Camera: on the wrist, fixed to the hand. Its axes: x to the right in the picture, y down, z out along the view.
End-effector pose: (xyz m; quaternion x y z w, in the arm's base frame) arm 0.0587 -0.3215 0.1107 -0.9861 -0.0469 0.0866 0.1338
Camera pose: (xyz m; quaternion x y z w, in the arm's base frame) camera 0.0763 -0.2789 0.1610 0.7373 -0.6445 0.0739 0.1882
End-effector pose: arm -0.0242 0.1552 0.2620 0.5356 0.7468 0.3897 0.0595
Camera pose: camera -0.0907 0.1399 0.2598 -0.7644 -0.0568 -0.5874 0.2598
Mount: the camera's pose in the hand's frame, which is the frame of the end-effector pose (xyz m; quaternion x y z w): 0.0142 -0.0534 -0.0401 -0.2319 0.2141 0.6766 0.6653
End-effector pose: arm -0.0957 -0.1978 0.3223 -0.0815 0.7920 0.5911 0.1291
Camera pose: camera -0.0985 -0.2512 0.2799 -0.3252 -0.4726 -0.6468 0.5025
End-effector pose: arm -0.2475 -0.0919 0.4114 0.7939 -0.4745 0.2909 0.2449
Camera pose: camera -0.2035 -0.0510 0.4437 0.0881 -0.8678 0.4192 0.2518
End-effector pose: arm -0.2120 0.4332 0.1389 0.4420 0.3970 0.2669 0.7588
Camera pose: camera -0.2350 0.4374 0.0748 0.3296 0.0656 0.8777 0.3417
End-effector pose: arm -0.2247 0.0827 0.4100 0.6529 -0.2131 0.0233 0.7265
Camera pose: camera -0.1839 0.1099 0.3624 0.1167 -0.4334 0.5974 0.6646
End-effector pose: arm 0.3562 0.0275 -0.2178 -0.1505 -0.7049 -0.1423 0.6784
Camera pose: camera 0.3707 -0.0373 -0.2019 -0.7039 -0.1889 0.1686 0.6636
